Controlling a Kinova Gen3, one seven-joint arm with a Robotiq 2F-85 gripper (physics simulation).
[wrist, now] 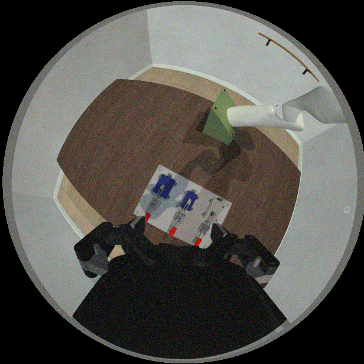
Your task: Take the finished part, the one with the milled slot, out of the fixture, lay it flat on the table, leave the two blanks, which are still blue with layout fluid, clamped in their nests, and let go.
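The light grey fixture plate (183, 183) lies on the table, with three clamps in a row. One blue blank (164, 185) sits in the left nest and a smaller-looking blue blank (189, 200) in the middle nest. The right nest shows a pale grey shape (216, 204), close to the plate's own colour; whether it has the milled slot is too small to tell. Red clamp handles (173, 231) (198, 242) point toward my gripper. My gripper (178, 227) is open and empty, high above the table, its fingertips either side of the plate's near part in the view.
The dark brown wooden table (110, 130) spreads around the fixture. A green base plate (220, 122) with the white robot arm (252, 116) stands beyond the fixture, toward the upper right. Arm shadows fall between them. Walls and a wall rail (290, 51) lie farther out.
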